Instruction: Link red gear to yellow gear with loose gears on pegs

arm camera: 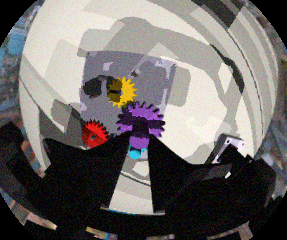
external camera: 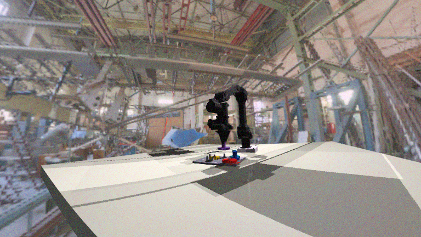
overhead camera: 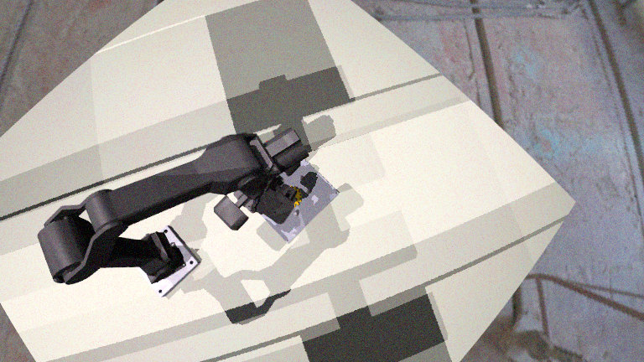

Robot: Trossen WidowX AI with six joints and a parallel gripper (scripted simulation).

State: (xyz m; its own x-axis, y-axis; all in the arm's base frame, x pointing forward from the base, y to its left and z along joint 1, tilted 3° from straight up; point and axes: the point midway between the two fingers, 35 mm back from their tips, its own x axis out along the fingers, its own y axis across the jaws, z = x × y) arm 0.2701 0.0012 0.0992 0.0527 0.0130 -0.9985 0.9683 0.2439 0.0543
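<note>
Now: gripper tip 1 cm past the teal gear, 5 cm to the right of it and 5 cm above it. Round my gripper tip: purple gear (1 cm below); blue gear (3 cm ahead, 8 cm to the left, 5 cm below); yellow gear (5 cm ahead, 3 cm to the right, 6 cm below).
</note>
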